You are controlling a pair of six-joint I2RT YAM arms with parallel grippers.
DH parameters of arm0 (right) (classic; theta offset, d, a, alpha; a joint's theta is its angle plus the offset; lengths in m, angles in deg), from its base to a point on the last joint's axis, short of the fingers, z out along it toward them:
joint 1: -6.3 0.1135 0.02 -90
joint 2: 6.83 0 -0.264 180
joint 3: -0.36 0 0.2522 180
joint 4: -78.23 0 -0.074 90
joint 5: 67.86 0 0 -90
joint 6: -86.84 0.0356 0 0
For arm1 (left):
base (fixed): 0 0 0 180
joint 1: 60.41 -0.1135 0.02 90
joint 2: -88.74 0 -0.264 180
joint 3: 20.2 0 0.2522 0
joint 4: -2.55 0 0.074 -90
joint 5: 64.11 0 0 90
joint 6: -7.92 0.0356 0 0
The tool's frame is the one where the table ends.
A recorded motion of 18 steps. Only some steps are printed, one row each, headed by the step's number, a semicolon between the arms.
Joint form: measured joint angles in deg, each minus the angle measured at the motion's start. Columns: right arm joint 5, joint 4, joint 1, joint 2, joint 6, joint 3; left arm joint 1, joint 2, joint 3, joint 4, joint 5, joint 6.
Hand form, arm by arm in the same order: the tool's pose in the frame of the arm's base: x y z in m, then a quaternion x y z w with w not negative. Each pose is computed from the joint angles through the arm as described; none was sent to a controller.
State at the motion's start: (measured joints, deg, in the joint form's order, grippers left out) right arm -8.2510 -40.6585 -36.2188 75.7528 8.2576 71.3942; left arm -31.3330 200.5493 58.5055 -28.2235 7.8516 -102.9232
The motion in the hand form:
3: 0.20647 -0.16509 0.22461 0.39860 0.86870 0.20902 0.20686; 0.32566 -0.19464 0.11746 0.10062 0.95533 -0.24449 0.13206
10: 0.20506 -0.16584 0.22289 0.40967 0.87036 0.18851 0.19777; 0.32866 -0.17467 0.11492 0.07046 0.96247 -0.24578 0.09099
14: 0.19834 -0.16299 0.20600 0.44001 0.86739 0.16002 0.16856; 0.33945 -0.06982 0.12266 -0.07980 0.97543 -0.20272 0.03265
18: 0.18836 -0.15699 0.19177 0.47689 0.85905 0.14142 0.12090; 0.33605 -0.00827 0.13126 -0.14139 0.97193 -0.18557 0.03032
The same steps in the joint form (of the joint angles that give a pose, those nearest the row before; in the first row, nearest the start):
3: 0.28 0.28 0.00 0.00 -0.02 0.00; 0.00 1.27 -0.02 1.44 -1.40 -0.79
10: 3.04 0.46 0.00 0.00 0.57 -0.17; -3.15 1.42 0.37 -3.63 -4.02 -0.94
14: 7.56 -0.85 0.02 0.02 2.84 -3.59; -19.63 -1.12 0.35 -17.75 -3.63 0.15
18: 11.39 0.85 0.00 0.02 5.83 -6.34; -29.81 -3.04 0.20 -22.80 -2.67 3.83

